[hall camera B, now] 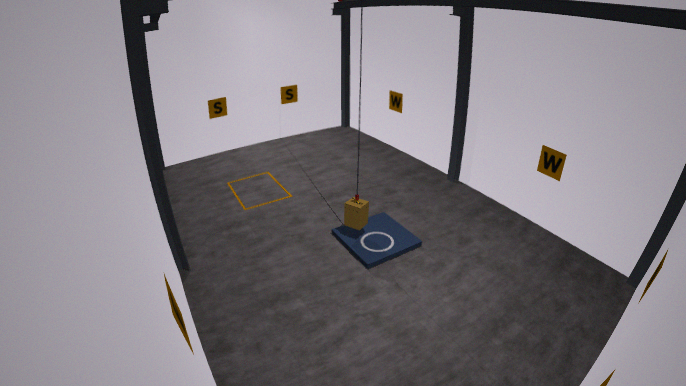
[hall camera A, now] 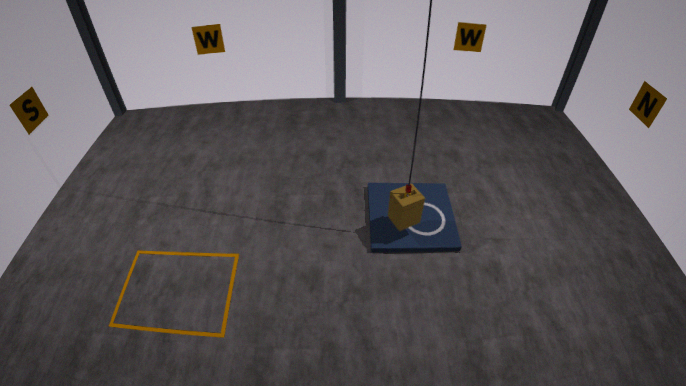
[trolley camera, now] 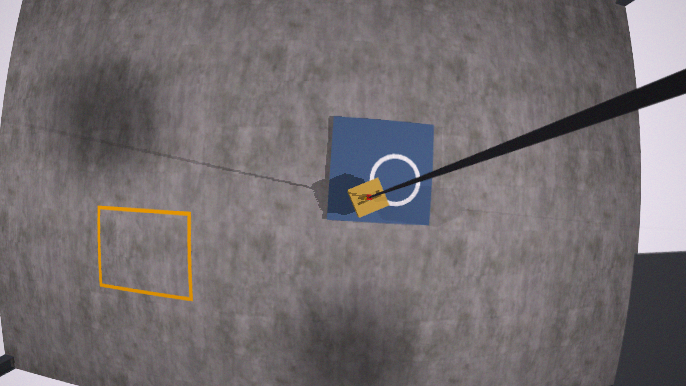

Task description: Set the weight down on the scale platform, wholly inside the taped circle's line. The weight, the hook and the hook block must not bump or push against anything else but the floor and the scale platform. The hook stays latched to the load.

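The yellow block-shaped weight (hall camera A: pixel 406 215) (hall camera B: pixel 356 216) (trolley camera: pixel 375 206) hangs upright on the red hook (hall camera A: pixel 408 188) (hall camera B: pixel 357 197) (trolley camera: pixel 369 197), which is shut on it. The weight is in the air above the blue scale platform (hall camera A: pixel 430 192) (hall camera B: pixel 385 222) (trolley camera: pixel 380 130). Its dark shadow falls on the platform's left part and the floor beside it in hall camera A. The white taped circle (hall camera A: pixel 443 220) (hall camera B: pixel 377 250) (trolley camera: pixel 395 156) lies to the right of the weight there. In the trolley view the weight covers the circle's lower left edge. The exact height is hard to tell.
An orange outlined square (hall camera A: pixel 231 295) (hall camera B: pixel 235 196) (trolley camera: pixel 190 255) is marked on the floor, left of the platform in hall camera A. White walls with lettered signs (hall camera A: pixel 208 39) (hall camera B: pixel 552 163) and dark columns (hall camera A: pixel 339 50) (hall camera B: pixel 462 90) surround the floor. The chain runs upward from the hook.
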